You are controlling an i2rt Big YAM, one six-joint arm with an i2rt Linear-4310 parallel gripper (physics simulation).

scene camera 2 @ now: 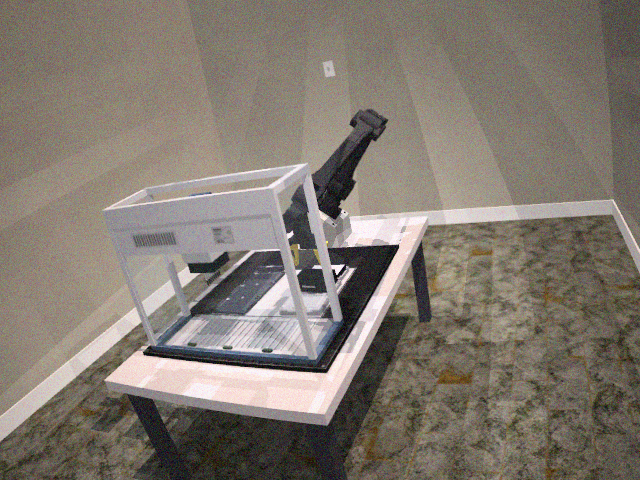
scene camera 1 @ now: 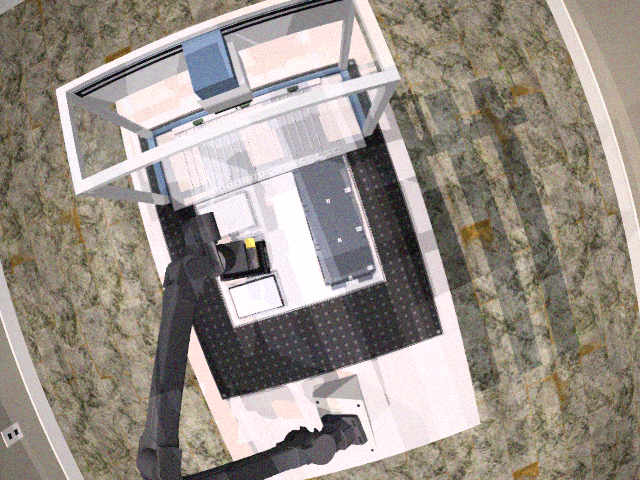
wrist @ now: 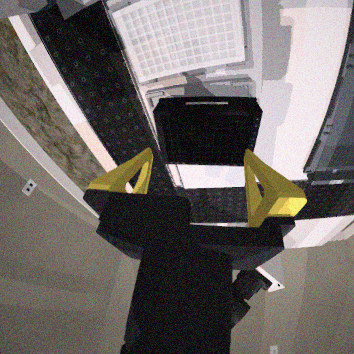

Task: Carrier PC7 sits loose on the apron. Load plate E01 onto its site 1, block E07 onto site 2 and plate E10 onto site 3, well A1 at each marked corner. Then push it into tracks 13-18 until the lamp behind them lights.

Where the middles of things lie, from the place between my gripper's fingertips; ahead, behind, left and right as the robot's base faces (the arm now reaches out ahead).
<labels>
The well plate (scene camera 1: 232,214) is 100 mm ahead of my hand and 80 mm below it. Round my hand: grey carrier (scene camera 1: 330,209) 10 mm behind, 260 mm to the right, 90 mm below.
</labels>
